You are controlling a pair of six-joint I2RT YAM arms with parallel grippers.
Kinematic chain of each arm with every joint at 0, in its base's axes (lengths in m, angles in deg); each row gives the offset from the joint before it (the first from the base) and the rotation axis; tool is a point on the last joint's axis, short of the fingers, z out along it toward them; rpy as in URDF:
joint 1: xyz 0 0 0.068 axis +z
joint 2: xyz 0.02 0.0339 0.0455 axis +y
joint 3: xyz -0.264 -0.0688 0 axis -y
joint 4: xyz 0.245 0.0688 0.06 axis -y
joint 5: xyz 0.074 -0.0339 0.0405 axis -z
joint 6: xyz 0.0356 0 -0.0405 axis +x
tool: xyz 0 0 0 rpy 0 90 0
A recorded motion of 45 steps. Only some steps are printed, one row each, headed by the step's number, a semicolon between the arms.
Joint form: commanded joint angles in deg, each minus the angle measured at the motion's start. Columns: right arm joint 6, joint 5, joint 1, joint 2, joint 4, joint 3; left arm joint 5, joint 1, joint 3, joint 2, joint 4, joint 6.
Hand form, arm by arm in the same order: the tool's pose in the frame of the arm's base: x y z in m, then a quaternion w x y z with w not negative. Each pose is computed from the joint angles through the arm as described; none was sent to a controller.
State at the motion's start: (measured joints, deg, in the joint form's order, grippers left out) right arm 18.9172 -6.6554 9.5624 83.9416 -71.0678 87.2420; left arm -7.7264 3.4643 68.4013 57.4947 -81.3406 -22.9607
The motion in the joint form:
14: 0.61 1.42 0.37 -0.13 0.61 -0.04; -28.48 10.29 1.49 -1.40 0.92 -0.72
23: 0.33 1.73 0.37 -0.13 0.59 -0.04; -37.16 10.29 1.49 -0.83 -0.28 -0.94
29: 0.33 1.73 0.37 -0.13 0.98 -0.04; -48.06 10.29 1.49 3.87 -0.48 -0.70
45: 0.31 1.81 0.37 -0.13 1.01 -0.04; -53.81 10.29 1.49 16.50 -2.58 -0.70
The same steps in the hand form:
14: 0.2705 0.0507 0.3495 0.18068 0.07283 0.97635 0.09378; 0.1282 0.0530 0.3550 0.21816 -0.35831 0.86136 0.28649
23: 0.2705 0.0505 0.3495 0.18143 0.07100 0.97663 0.09074; 0.1264 0.0568 0.3563 0.20572 -0.36072 0.83621 0.35821
29: 0.2712 0.0506 0.3498 0.18466 0.07080 0.97596 0.09155; 0.1425 0.0652 0.3508 0.16788 -0.34484 0.80645 0.45005
45: 0.2713 0.0506 0.3498 0.18510 0.07076 0.97594 0.09092; 0.1859 0.0777 0.3187 0.05892 -0.28391 0.81090 0.50830

